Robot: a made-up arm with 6 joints. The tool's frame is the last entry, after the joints.
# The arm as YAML. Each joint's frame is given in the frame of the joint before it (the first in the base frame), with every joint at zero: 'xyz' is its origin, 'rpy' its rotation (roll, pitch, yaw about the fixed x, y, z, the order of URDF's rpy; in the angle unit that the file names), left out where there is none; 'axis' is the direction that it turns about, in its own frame. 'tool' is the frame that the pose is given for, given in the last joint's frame.
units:
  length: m
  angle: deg
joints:
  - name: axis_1
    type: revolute
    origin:
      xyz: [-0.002, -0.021, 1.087]
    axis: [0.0, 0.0, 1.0]
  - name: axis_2
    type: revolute
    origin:
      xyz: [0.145, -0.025, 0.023]
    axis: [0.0, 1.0, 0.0]
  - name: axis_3
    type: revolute
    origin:
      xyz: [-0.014, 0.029, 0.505]
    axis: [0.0, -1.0, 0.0]
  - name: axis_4
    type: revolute
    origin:
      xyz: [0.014, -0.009, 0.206]
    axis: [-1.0, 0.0, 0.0]
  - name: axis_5
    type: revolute
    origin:
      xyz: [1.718, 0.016, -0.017]
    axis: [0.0, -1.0, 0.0]
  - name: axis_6
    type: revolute
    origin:
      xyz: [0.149, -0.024, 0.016]
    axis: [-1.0, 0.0, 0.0]
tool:
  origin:
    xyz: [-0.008, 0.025, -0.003]
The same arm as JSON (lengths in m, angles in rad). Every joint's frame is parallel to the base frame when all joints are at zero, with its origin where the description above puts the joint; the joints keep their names.
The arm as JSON. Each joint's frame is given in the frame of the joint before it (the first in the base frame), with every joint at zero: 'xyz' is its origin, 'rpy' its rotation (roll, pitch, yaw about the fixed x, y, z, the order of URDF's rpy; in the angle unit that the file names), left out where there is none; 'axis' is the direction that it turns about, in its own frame. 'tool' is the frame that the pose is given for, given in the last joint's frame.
{
  "units": {
    "length": "m",
    "angle": "rad"
  },
  "joints": [
    {
      "name": "axis_1",
      "type": "revolute",
      "origin": {
        "xyz": [
          -0.002,
          -0.021,
          1.087
        ]
      },
      "axis": "+z"
    },
    {
      "name": "axis_2",
      "type": "revolute",
      "origin": {
        "xyz": [
          0.145,
          -0.025,
          0.023
        ]
      },
      "axis": "+y"
    },
    {
      "name": "axis_3",
      "type": "revolute",
      "origin": {
        "xyz": [
          -0.014,
          0.029,
          0.505
        ]
      },
      "axis": "-y"
    },
    {
      "name": "axis_4",
      "type": "revolute",
      "origin": {
        "xyz": [
          0.014,
          -0.009,
          0.206
        ]
      },
      "axis": "-x"
    },
    {
      "name": "axis_5",
      "type": "revolute",
      "origin": {
        "xyz": [
          1.718,
          0.016,
          -0.017
        ]
      },
      "axis": "-y"
    },
    {
      "name": "axis_6",
      "type": "revolute",
      "origin": {
        "xyz": [
          0.149,
          -0.024,
          0.016
        ]
      },
      "axis": "-x"
    }
  ],
  "tool": {
    "origin": {
      "xyz": [
        -0.008,
        0.025,
        -0.003
      ]
    }
  }
}

